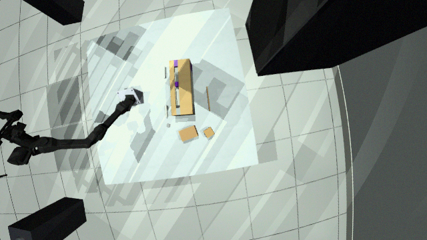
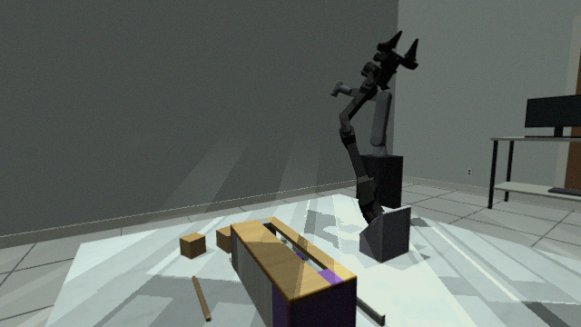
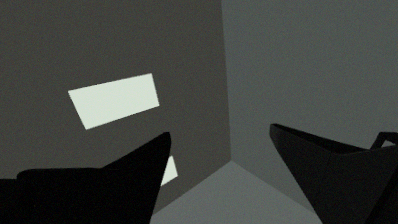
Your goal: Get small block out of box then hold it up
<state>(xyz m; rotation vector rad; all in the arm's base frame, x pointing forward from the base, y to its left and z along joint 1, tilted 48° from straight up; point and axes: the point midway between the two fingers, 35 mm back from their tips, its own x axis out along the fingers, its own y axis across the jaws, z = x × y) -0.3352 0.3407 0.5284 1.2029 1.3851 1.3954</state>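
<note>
The purple block lies 610 mm ahead of my gripper tip, 220 mm to the left of it and 690 mm below it. From my gripper tip the other things lie so: wooden-topped box 600 mm ahead, 200 mm to the left, 710 mm below; grey piece 520 mm ahead, 60 mm to the right, 770 mm below; thin wooden stick 820 mm ahead, 130 mm to the left, 770 mm below.
</note>
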